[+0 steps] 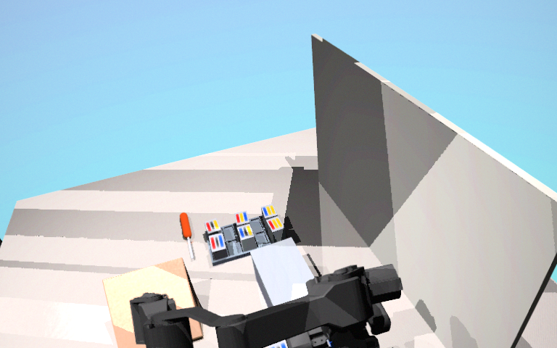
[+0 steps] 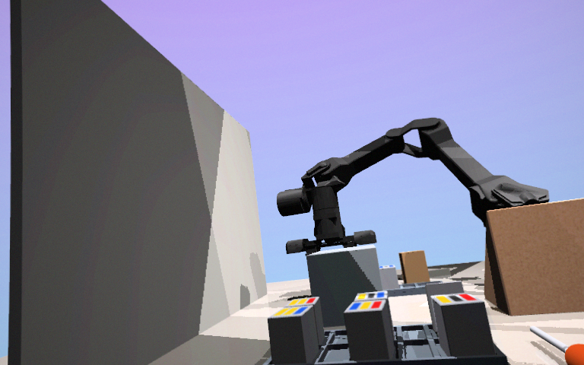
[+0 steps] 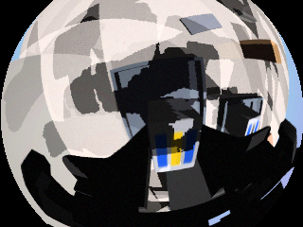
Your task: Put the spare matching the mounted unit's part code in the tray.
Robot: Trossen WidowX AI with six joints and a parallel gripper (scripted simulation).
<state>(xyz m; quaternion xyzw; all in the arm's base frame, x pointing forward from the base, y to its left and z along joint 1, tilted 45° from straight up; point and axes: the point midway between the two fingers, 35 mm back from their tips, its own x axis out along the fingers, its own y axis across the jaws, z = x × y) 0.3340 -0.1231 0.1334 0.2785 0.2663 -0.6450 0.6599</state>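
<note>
My gripper tip is 2 cm above the blue-grey tray. The rest, counted from my gripper tip: mounted unit 5 cm behind, 18 cm to the left, 2 cm above; then grey wall 19 cm ahead, 19 cm to the left, 20 cm above.
</note>
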